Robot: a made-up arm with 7 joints. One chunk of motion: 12 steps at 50 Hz.
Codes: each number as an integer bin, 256 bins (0 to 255) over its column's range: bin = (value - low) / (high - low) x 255, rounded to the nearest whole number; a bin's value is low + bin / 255 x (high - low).
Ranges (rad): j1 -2.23..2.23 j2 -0.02..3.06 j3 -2..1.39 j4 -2.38..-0.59 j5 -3.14..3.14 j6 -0.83..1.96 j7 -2.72..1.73
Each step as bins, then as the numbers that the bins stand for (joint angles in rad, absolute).
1 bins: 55 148 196 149 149 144 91
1 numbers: -1.2680 1.7676 0.6056 -1.3341 0.5295 0.7455 -1.1320
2 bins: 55 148 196 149 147 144 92
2 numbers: -1.2680 1.7676 0.6056 -1.3341 0.4802 0.7455 -1.1145
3 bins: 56 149 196 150 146 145 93
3 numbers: -1.2505 1.7797 0.6056 -1.3271 0.4556 0.7565 -1.0971
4 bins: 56 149 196 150 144 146 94
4 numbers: -1.2505 1.7797 0.6056 -1.3271 0.4064 0.7674 -1.0796
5 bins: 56 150 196 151 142 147 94
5 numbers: -1.2505 1.7918 0.6056 -1.3200 0.3571 0.7784 -1.0796
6 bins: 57 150 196 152 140 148 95
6 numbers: -1.2331 1.7918 0.6056 -1.3130 0.3078 0.7893 -1.0622
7 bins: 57 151 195 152 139 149 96
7 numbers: -1.2331 1.8038 0.5924 -1.3130 0.2832 0.8002 -1.0447
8 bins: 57 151 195 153 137 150 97
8 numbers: -1.2331 1.8038 0.5924 -1.3060 0.2340 0.8112 -1.0273
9 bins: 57 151 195 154 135 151 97
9 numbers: -1.2331 1.8038 0.5924 -1.2990 0.1847 0.8221 -1.0273
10 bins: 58 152 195 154 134 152 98
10 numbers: -1.2156 1.8159 0.5924 -1.2990 0.1601 0.8331 -1.0098
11 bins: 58 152 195 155 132 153 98
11 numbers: -1.2156 1.8159 0.5924 -1.2920 0.1108 0.8440 -1.0098
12 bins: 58 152 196 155 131 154 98
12 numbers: -1.2156 1.8159 0.6056 -1.2920 0.0862 0.8549 -1.0098
